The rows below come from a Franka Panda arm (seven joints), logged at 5 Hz.
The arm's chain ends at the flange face. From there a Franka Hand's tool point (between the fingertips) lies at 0.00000 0.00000 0.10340 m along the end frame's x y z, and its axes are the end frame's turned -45 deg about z.
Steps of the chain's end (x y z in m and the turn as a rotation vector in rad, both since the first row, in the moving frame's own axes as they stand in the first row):
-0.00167, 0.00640, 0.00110, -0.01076, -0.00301, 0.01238
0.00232, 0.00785, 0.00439, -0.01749, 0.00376, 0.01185
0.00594, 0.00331, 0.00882, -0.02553, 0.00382, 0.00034
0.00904, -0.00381, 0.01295, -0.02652, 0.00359, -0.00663
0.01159, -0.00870, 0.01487, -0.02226, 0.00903, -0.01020
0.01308, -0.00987, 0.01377, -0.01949, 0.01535, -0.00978
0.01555, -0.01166, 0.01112, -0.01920, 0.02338, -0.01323
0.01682, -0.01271, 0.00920, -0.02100, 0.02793, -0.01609
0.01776, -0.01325, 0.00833, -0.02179, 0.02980, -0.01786
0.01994, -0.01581, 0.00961, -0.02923, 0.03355, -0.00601
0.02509, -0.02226, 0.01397, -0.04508, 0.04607, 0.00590
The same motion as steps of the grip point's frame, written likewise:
-0.00672, 0.00390, 0.00109, -0.00548, -0.00974, 0.01238
-0.00492, 0.00874, 0.00437, -0.01503, -0.00971, 0.01185
0.00027, 0.00869, 0.00879, -0.02075, -0.01535, 0.00034
0.00742, 0.00590, 0.01291, -0.02129, -0.01621, -0.00663
0.01339, 0.00434, 0.01484, -0.02213, -0.00936, -0.01020
0.01594, 0.00482, 0.01374, -0.02464, -0.00293, -0.00978
0.01957, 0.00586, 0.01107, -0.03011, 0.00296, -0.01323
0.02142, 0.00648, 0.00914, -0.03460, 0.00490, -0.01609
0.02255, 0.00695, 0.00826, -0.03648, 0.00566, -0.01786
0.02561, 0.00751, 0.00951, -0.04439, 0.00305, -0.00601
0.03353, 0.00866, 0.01376, -0.06445, 0.00070, 0.00590

